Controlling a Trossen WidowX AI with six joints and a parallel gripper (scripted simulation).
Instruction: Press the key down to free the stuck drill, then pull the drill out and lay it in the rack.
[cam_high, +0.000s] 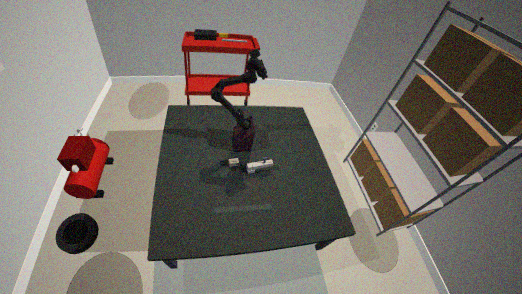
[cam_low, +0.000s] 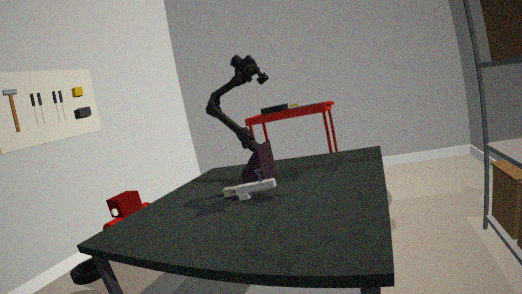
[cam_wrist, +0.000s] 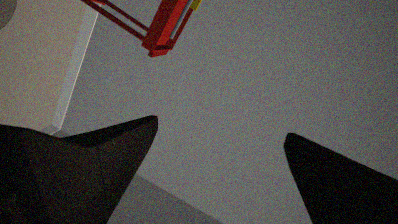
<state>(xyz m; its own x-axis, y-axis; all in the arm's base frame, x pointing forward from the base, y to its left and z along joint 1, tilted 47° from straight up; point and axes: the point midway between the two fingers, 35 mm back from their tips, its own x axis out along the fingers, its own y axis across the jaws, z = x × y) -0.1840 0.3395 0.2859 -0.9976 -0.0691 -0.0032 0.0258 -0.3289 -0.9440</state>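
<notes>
My gripper tip is now 520 mm above the key, 470 mm short of it and 90 mm to the right of it. Also, from my gripper tip: pale grey block (570 mm below, 470 mm ahead, 60 mm to the left).
</notes>
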